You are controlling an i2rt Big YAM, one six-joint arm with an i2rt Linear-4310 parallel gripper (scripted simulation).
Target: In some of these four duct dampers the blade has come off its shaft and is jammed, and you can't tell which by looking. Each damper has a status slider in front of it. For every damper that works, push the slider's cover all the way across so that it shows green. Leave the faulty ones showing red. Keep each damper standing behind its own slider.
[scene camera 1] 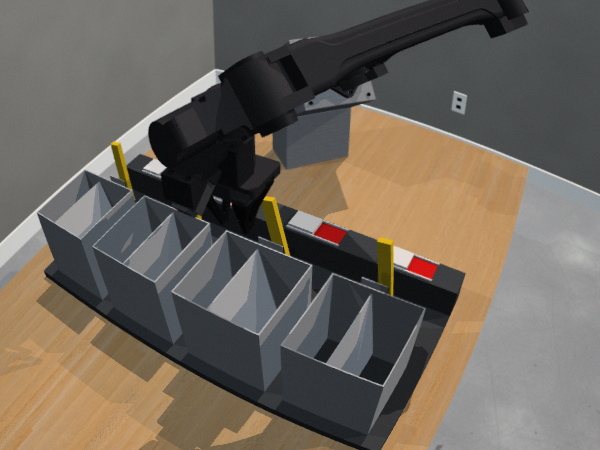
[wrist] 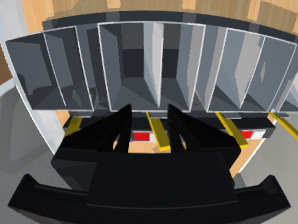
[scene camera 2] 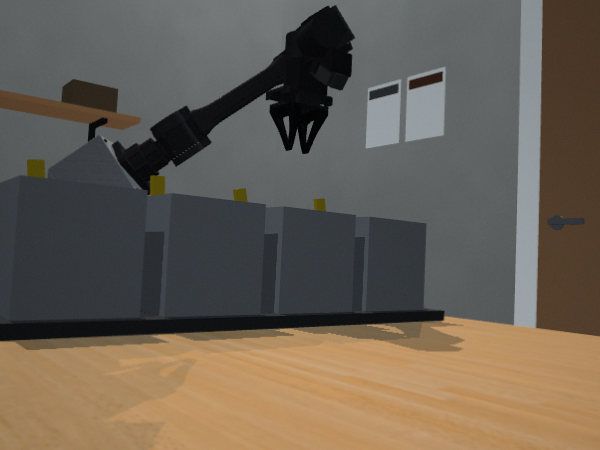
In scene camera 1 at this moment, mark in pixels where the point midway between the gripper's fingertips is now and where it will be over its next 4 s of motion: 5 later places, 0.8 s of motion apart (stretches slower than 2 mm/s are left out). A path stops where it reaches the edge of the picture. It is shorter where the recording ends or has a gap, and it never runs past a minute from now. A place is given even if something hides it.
My gripper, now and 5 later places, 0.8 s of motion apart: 236, 226; 263, 182; 264, 187; 268, 207; 271, 219; 279, 221
